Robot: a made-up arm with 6 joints.
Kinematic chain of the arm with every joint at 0, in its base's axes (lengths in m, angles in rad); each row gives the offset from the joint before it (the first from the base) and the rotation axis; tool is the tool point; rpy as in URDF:
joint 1: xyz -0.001 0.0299 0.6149 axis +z
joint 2: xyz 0 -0.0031 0.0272 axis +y
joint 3: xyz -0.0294 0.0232 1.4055 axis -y
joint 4: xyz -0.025 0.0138 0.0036 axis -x
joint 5: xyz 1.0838 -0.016 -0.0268 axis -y
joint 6: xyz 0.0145 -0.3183 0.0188 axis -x
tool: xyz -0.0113 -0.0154 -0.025 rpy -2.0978 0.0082 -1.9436
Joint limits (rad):
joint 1: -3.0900..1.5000
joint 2: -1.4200..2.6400
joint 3: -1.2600..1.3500
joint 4: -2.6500..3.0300
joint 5: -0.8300..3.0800
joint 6: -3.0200..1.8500
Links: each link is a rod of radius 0.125 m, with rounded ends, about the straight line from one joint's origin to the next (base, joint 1, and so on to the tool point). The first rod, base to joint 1, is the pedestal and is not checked.
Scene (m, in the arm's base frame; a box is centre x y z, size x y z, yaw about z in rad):
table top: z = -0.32
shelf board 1: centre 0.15 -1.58 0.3 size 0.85 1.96 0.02 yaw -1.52
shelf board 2: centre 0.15 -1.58 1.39 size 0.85 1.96 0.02 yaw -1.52
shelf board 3: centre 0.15 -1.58 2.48 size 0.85 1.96 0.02 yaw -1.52
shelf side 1: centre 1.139 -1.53 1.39 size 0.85 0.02 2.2 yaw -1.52
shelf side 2: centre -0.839 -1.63 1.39 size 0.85 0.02 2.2 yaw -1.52
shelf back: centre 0.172 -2.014 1.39 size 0.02 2 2.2 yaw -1.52
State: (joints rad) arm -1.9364 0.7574 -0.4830 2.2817 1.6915 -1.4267
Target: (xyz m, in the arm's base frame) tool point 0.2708 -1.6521 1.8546
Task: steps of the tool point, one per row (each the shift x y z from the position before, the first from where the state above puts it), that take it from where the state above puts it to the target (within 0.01 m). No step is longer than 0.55 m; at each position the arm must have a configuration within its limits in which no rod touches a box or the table.
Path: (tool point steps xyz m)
1: -0.0710 0.2465 -0.0198
2: -0.0120 0.2522 -0.0004
3: 0.0453 0.2438 0.0202
4: 0.1374 -0.1790 0.2956
5: 0.2349 -0.0193 0.3858
6: 0.2314 0.2155 0.4080
7: 0.0065 -0.3176 0.0713
8: 0.0161 -0.3171 -0.0006
9: 0.0249 -0.3005 -0.0706

